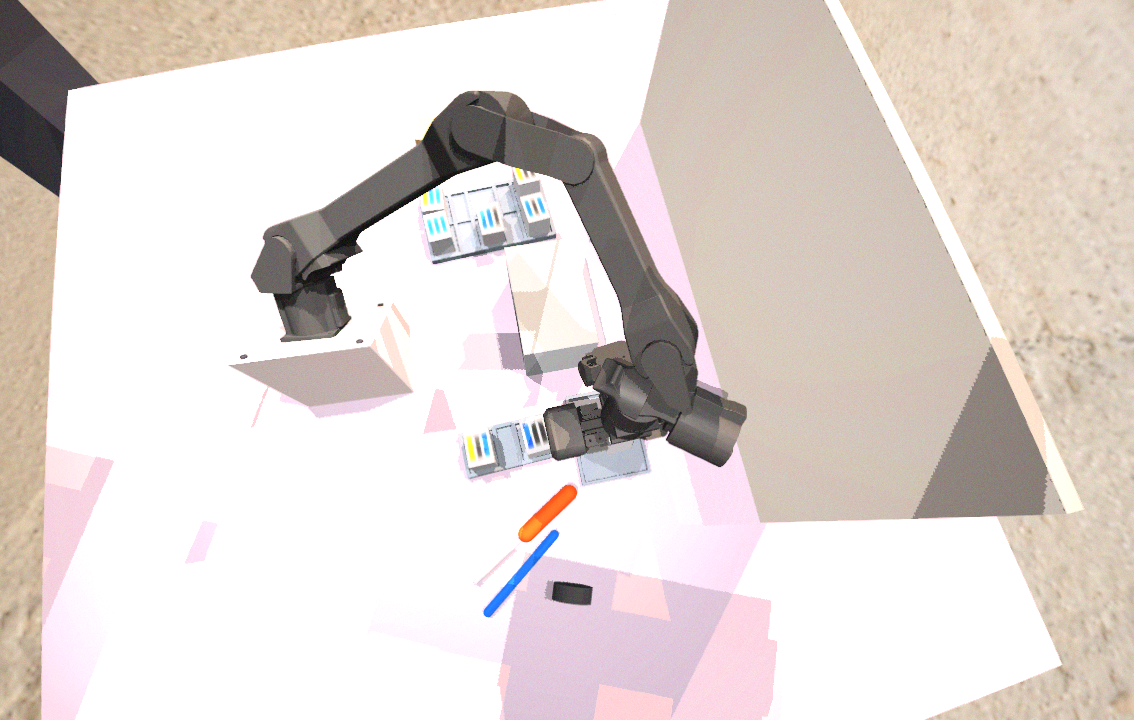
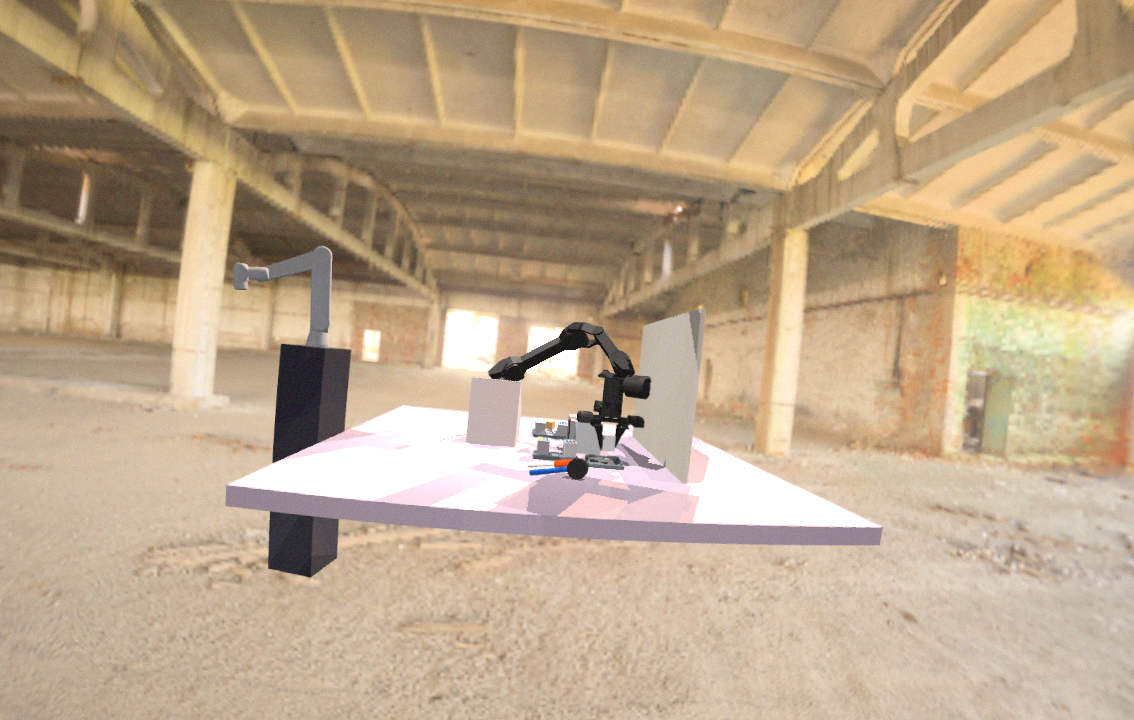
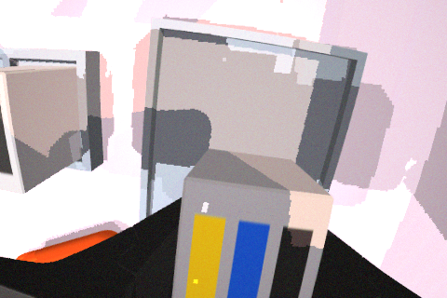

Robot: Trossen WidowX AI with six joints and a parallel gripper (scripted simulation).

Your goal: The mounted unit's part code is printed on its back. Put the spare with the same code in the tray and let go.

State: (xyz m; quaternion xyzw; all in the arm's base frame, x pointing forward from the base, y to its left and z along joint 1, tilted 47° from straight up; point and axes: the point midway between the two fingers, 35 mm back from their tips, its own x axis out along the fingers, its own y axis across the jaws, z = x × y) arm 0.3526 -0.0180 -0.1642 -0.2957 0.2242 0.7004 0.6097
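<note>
Now: gripper tip 4 cm above the clear tray. Round my gripper tip: dark puck (7 cm behind, 20 cm to the right, 2 cm below); mounted unit (7 cm behind, 19 cm to the left, 1 cm above); holder (15 cm behind, 4 cm below).
</note>
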